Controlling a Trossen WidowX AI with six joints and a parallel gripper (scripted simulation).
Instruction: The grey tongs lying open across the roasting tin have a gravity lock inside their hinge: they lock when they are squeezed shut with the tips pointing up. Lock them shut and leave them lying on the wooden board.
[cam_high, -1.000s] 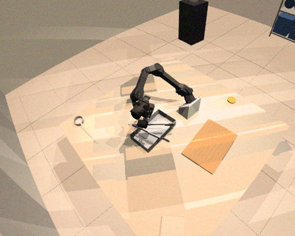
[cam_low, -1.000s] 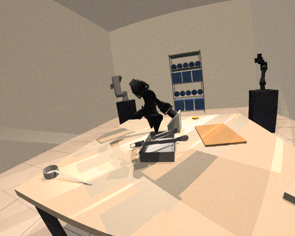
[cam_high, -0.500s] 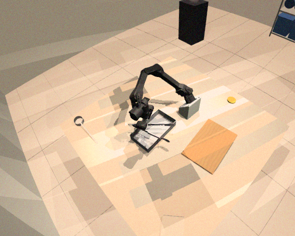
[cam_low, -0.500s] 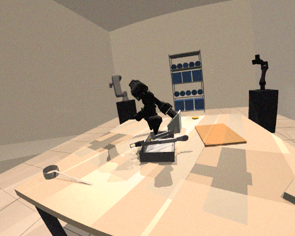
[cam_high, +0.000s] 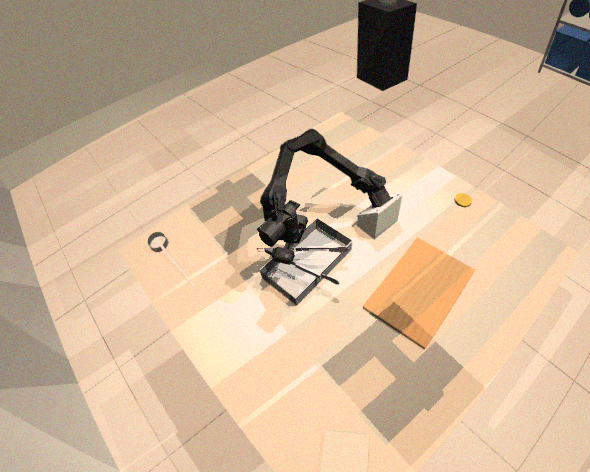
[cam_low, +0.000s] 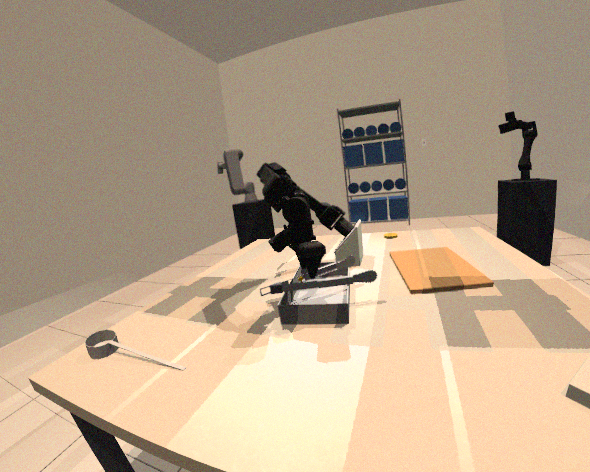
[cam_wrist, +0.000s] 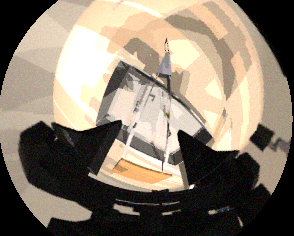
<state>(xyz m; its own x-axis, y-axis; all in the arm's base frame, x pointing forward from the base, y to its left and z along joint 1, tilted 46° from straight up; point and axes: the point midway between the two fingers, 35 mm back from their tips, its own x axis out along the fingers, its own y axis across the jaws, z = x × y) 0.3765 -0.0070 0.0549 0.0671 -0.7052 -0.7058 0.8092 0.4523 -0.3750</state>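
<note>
Now: the roasting tin 6 cm below my gripper tip, 5 cm behind it and 1 cm to the left of it. Also, from my gripper tip: wooden board (35 cm to the left, 28 cm behind, 8 cm below).
</note>
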